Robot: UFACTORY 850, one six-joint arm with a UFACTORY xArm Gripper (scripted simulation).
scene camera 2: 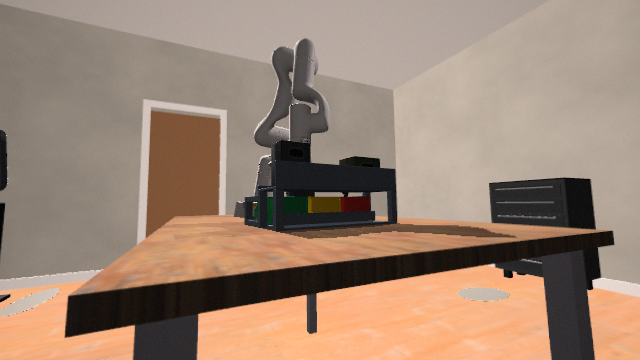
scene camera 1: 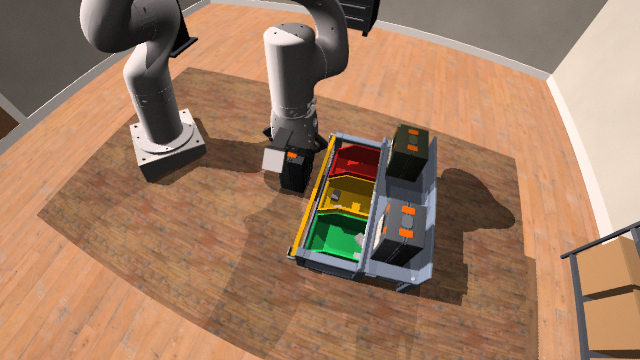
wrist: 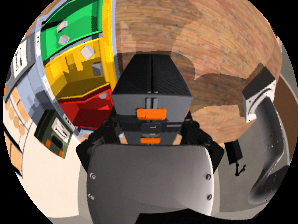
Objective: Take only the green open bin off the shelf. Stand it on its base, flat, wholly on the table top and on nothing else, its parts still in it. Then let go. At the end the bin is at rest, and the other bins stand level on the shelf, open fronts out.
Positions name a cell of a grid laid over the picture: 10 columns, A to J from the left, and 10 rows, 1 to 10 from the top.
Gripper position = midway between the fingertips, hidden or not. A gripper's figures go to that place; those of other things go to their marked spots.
Labels:
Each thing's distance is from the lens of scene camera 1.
my gripper (scene camera 1: E5): 65 cm
green open bin (scene camera 1: F7): 66 cm
yellow bin (scene camera 1: F6): 72 cm
red bin (scene camera 1: F5): 78 cm
The marked spots on the green open bin and the red bin are 24 cm apart.

